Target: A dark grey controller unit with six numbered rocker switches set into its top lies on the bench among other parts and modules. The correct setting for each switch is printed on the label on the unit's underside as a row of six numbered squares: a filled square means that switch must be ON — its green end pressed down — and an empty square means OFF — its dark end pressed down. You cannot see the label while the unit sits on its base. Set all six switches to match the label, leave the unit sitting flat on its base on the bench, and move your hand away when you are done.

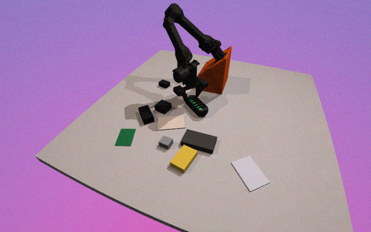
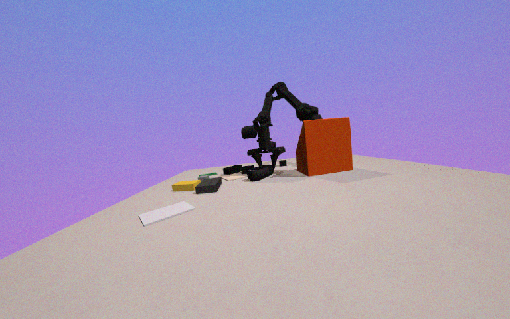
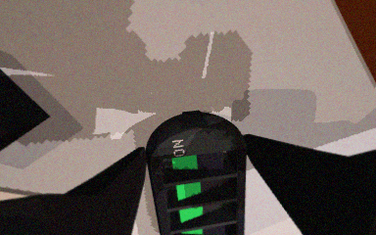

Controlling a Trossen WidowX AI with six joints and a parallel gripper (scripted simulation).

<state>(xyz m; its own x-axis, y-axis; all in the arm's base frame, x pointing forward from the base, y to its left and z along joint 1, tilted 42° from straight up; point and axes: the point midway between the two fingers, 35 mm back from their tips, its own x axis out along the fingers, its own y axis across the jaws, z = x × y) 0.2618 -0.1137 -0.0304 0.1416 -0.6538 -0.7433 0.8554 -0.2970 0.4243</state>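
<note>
Right now the beige card is 18 cm ahead of my gripper tip, 1 cm to the right of it and 3 cm below it. Round my gripper tip: grey cube 31 cm ahead, 4 cm to the left, 2 cm below; yellow block 35 cm ahead, 16 cm to the left, 2 cm below; dark grey box 23 cm ahead, 17 cm to the left, 2 cm below.
</note>
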